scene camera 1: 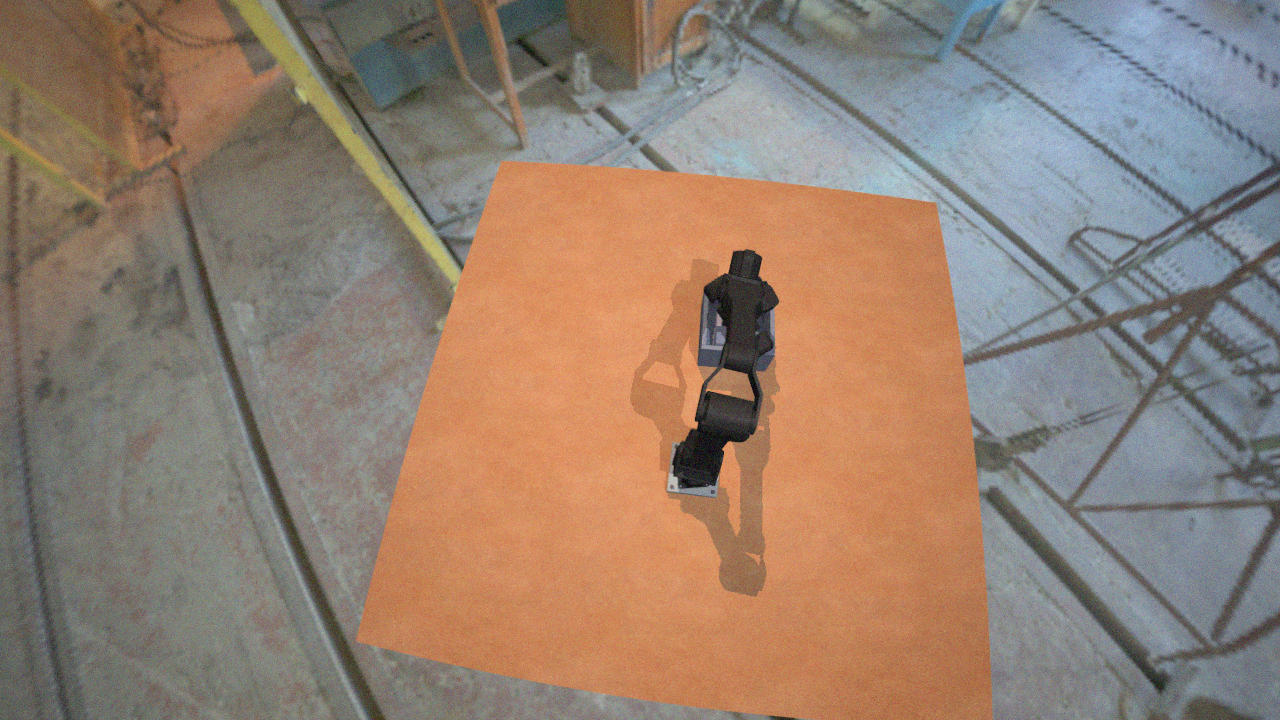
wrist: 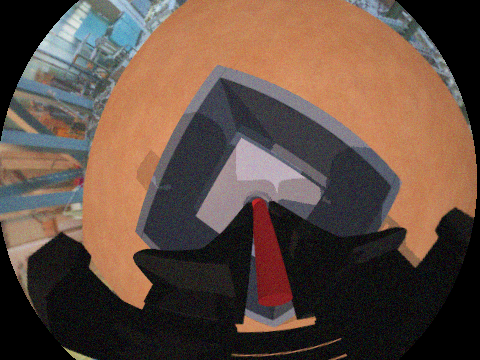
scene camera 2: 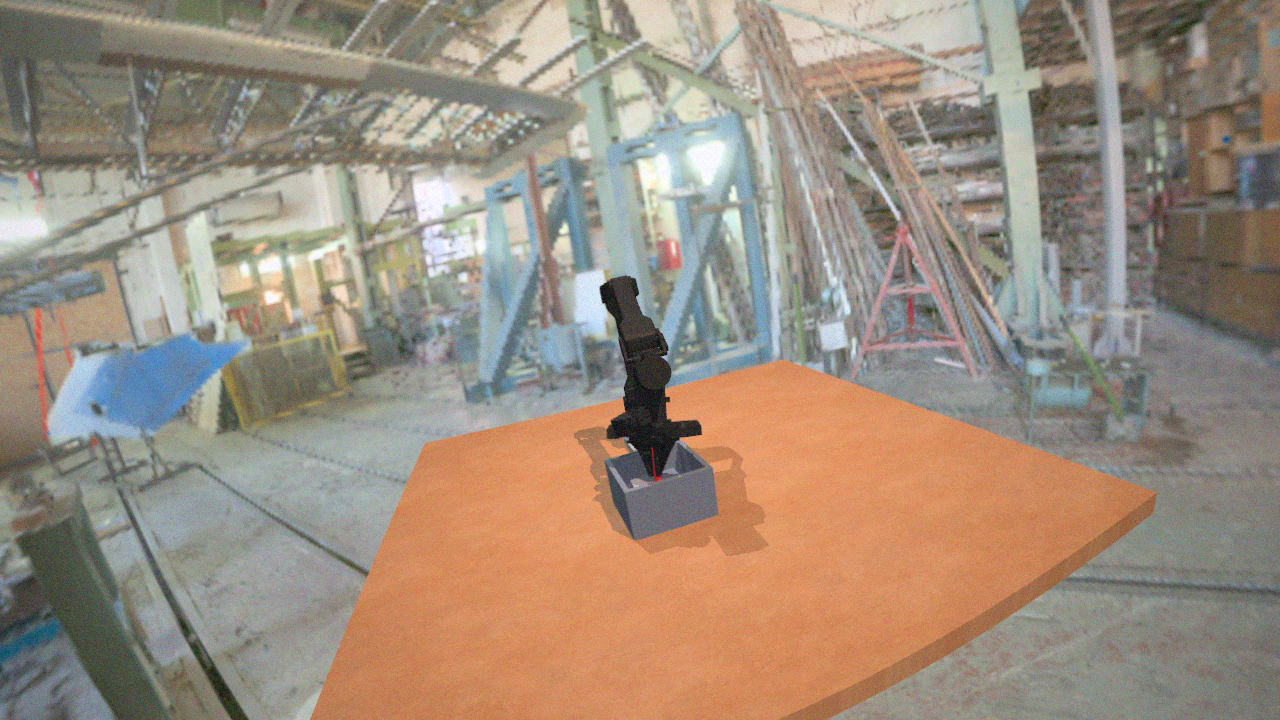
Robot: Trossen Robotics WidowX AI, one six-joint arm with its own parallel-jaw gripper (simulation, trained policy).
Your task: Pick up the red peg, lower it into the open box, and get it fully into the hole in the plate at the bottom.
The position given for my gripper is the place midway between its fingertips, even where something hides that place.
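My gripper's in sight here, that's my gripper (scene camera 2: 655, 476), and the wrist view has it too (wrist: 260, 206). There's also a grey box (scene camera 2: 660, 506), and a red peg (wrist: 272, 281) as well.
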